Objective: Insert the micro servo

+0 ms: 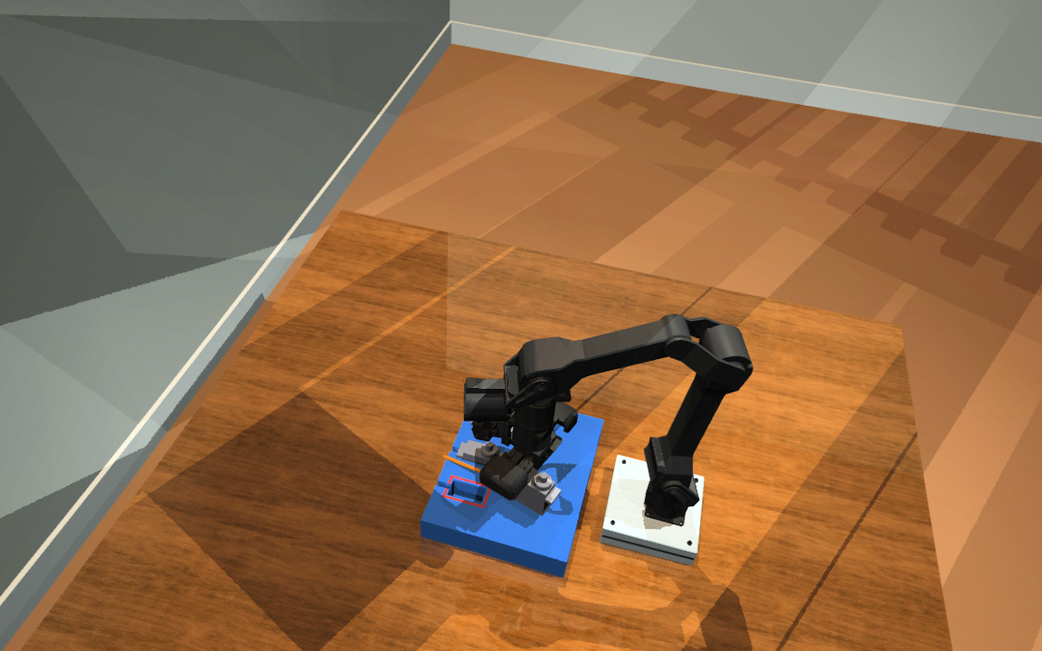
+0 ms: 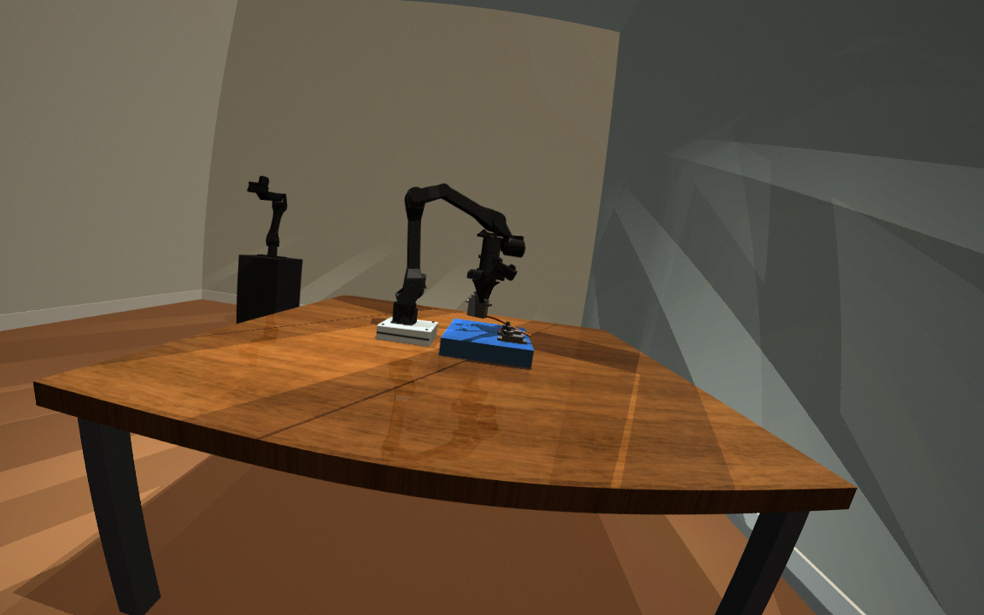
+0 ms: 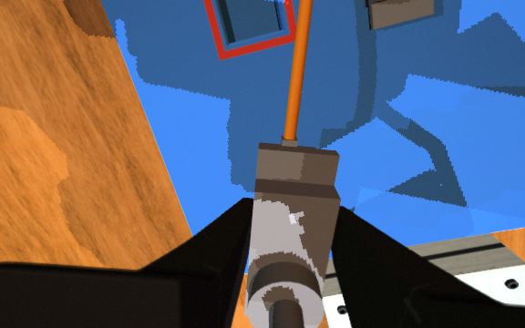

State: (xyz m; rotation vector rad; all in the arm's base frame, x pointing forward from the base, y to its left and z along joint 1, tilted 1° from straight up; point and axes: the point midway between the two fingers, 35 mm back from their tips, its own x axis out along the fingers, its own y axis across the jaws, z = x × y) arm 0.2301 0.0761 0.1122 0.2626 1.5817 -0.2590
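Now: gripper tip 1 cm past the blue deck, 7 cm to the left of it and 10 cm above it.
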